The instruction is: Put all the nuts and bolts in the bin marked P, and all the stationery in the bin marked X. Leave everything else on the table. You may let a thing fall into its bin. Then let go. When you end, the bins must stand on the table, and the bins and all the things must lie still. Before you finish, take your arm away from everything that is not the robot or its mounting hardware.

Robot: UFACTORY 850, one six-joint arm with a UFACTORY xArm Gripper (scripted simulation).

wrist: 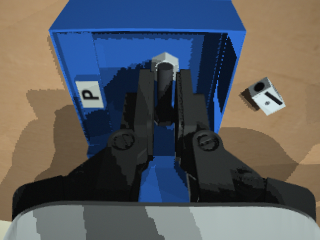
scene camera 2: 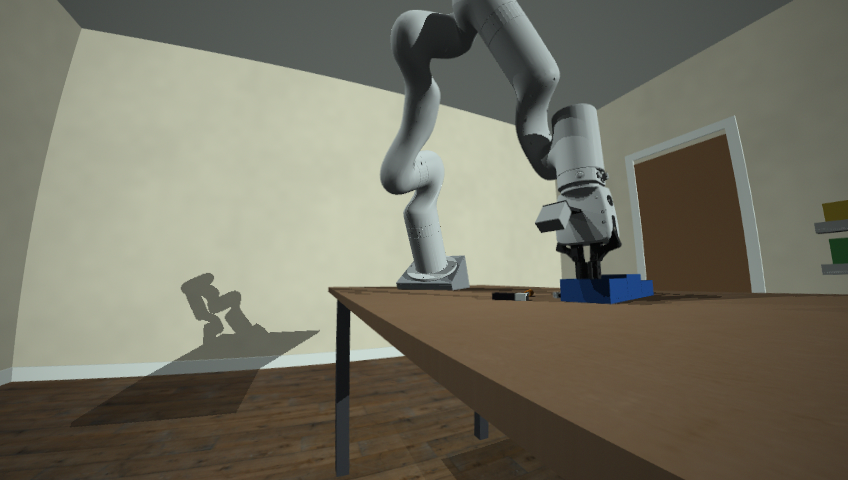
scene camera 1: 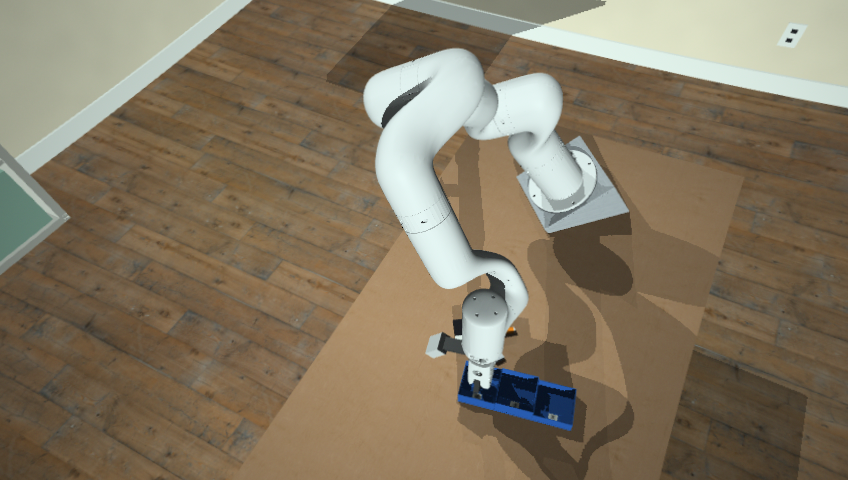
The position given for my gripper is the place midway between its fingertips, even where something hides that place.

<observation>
In view: my gripper (scene camera 2: 588,283), a blue bin (scene camera 1: 516,394) and a black bolt (wrist: 164,113).
The blue bin is seen too in the wrist view (wrist: 210,45) and in scene camera 2 (scene camera 2: 612,288). My gripper shows as well in the wrist view (wrist: 164,89).
</observation>
